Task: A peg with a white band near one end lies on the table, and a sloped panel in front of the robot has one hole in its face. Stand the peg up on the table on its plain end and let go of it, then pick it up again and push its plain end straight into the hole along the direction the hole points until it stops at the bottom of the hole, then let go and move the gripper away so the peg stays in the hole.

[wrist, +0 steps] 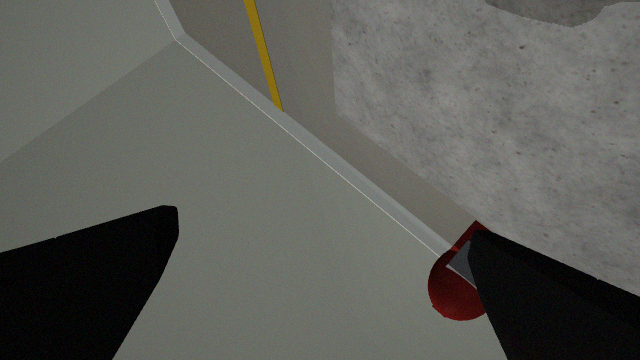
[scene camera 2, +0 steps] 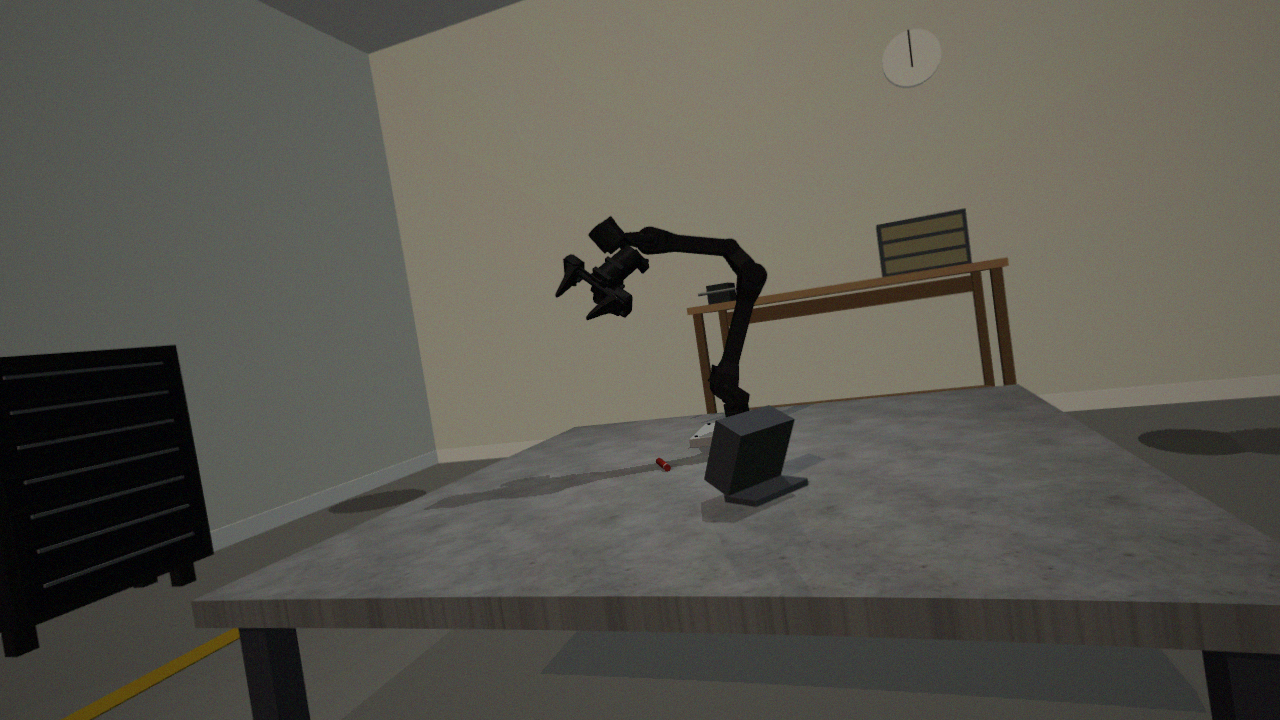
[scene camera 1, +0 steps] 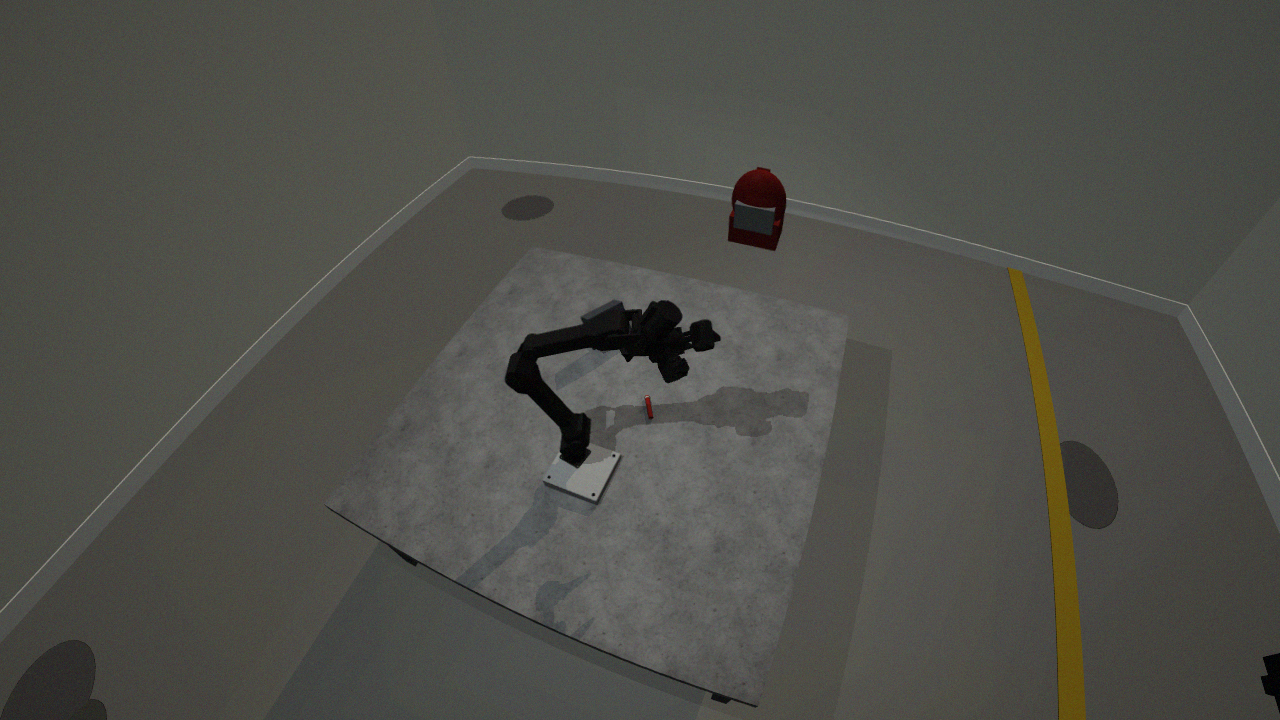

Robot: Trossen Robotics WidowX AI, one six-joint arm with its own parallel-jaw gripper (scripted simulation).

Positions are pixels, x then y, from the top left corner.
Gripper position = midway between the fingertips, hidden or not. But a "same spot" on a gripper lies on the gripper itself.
Labels:
My gripper shows in the wrist view, in scene camera 2 and in scene camera 1 [705,342]. The same spot on my gripper: [wrist: 87,287] is [scene camera 2: 568,286].

